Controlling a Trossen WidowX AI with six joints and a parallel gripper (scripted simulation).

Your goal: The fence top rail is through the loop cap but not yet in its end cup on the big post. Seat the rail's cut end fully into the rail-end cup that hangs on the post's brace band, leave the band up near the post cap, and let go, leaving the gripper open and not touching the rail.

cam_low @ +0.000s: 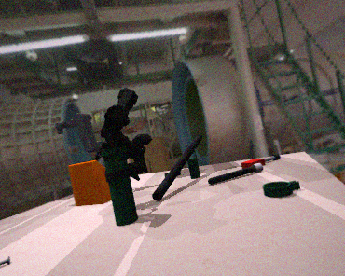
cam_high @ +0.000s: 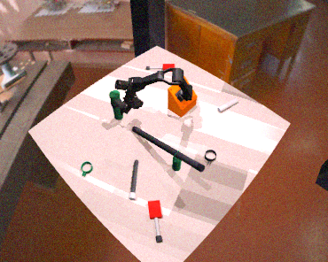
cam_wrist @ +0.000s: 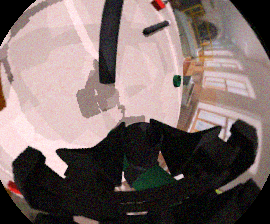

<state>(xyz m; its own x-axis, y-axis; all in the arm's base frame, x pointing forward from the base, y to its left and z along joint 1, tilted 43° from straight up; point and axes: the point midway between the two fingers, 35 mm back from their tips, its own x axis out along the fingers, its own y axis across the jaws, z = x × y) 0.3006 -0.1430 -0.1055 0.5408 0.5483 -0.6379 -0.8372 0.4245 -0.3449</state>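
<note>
Now: the dark rail-end cup 30 mm above my gripper tip, 20 mm to the right of it and 20 mm behind it. The rest, counted from my gripper tip: small green post 420 mm to the left, 40 mm ahead; white piece 550 mm behind, 410 mm to the left, 90 mm below.
</note>
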